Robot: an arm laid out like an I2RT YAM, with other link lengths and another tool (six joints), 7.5 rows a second.
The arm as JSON. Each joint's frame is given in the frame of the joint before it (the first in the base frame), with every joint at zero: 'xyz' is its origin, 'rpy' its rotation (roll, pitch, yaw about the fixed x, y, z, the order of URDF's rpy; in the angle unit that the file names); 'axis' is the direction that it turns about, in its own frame. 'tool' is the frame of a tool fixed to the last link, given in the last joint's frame.
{
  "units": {
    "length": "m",
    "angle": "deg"
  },
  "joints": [
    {
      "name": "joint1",
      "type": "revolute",
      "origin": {
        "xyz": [
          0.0,
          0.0,
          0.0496
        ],
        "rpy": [
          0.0,
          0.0,
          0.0
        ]
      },
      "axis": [
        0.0,
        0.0,
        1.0
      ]
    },
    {
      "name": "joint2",
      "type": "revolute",
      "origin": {
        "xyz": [
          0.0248,
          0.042,
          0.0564
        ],
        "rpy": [
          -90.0,
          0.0,
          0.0
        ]
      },
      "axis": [
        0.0,
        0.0,
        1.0
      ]
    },
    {
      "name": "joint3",
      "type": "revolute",
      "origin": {
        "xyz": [
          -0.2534,
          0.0,
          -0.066
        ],
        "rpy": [
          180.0,
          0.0,
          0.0
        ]
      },
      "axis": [
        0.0,
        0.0,
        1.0
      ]
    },
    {
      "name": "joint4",
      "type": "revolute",
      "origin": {
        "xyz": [
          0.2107,
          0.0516,
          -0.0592
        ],
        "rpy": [
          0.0,
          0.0,
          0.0
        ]
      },
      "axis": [
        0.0,
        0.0,
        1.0
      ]
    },
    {
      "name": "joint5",
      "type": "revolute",
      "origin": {
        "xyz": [
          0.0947,
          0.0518,
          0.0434
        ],
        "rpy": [
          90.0,
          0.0,
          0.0
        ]
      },
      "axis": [
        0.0,
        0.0,
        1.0
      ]
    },
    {
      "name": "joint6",
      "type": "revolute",
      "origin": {
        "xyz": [
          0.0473,
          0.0,
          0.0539
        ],
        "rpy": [
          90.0,
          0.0,
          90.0
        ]
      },
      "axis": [
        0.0,
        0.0,
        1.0
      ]
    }
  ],
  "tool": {
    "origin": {
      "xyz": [
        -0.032,
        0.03,
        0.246
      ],
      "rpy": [
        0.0,
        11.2,
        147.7
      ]
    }
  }
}
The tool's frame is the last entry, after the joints.
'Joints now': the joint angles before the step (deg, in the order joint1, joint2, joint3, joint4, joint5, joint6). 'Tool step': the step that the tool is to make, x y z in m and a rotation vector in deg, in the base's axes. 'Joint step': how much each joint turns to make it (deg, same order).
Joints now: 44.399 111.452 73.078 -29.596 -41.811 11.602
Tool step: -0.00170 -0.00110 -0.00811 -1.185 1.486 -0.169
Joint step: -0.014 1.881 0.966 -0.785 -0.124 0.287
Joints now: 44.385 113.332 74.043 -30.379 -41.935 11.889
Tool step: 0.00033 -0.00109 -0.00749 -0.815 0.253 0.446
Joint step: -0.001 1.614 1.097 -0.732 0.231 -0.748
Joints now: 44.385 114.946 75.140 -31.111 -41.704 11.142
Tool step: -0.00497 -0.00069 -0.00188 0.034 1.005 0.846
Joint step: 0.000 1.076 0.599 -0.736 -0.958 -0.772
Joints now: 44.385 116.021 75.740 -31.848 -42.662 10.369
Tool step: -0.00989 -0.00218 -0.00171 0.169 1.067 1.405
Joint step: 0.280 0.689 -0.141 -0.582 -1.162 -1.124
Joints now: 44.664 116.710 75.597 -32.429 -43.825 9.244
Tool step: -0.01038 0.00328 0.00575 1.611 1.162 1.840
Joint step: 0.412 0.666 0.424 -0.269 -2.282 -1.165
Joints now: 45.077 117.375 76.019 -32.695 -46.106 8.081
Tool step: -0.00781 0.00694 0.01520 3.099 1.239 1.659
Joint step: 0.099 0.136 0.664 0.088 -3.379 -0.953
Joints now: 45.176 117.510 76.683 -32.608 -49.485 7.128
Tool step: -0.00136 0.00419 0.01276 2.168 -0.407 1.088
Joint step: 0.002 -0.630 0.832 -0.447 -1.504 -1.054
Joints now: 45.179 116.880 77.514 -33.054 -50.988 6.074
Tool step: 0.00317 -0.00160 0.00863 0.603 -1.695 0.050
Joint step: -0.197 -2.009 0.006 -0.971 0.659 -0.751
